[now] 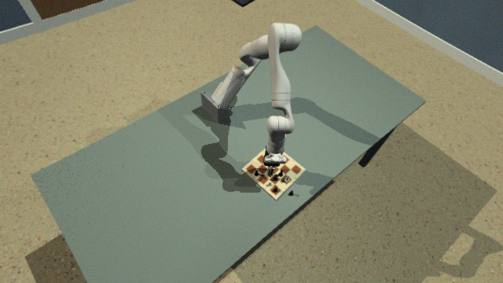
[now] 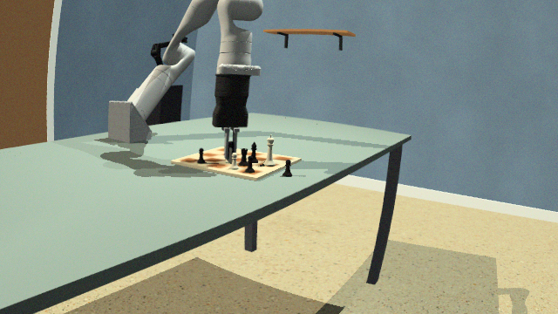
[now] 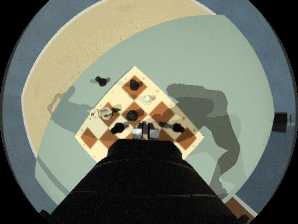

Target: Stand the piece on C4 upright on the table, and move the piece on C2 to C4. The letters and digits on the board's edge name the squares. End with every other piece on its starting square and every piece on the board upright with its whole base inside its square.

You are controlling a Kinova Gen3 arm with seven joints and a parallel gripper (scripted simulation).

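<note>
My gripper is now 40 mm to the right of the small chessboard and 30 mm above it. Also, from my hand: tall white piece 80 mm ahead, 30 mm to the left.
</note>
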